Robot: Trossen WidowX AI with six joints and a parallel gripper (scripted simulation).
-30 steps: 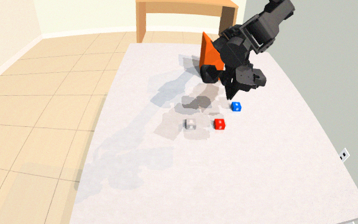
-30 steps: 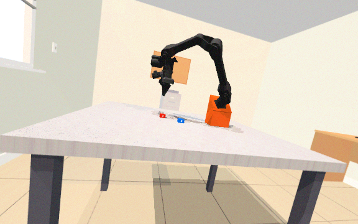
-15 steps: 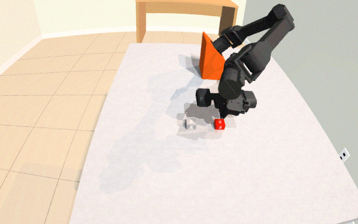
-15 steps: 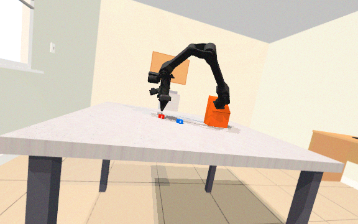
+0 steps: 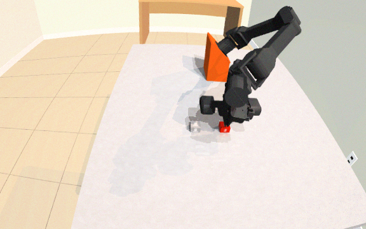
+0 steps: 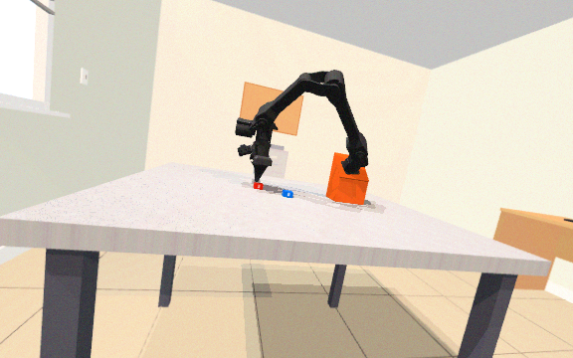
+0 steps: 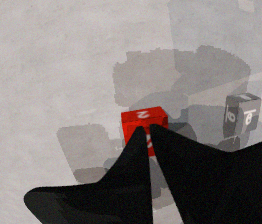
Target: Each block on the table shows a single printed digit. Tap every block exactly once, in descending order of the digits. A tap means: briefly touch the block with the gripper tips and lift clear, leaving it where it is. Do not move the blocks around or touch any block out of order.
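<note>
Right now the red block is 1 cm below my gripper tip and 1 cm behind it. Also, from my gripper tip: blue block (10 cm to the left, 10 cm behind, 1 cm below); white-grey block (10 cm to the right, 2 cm behind, 1 cm below).
</note>
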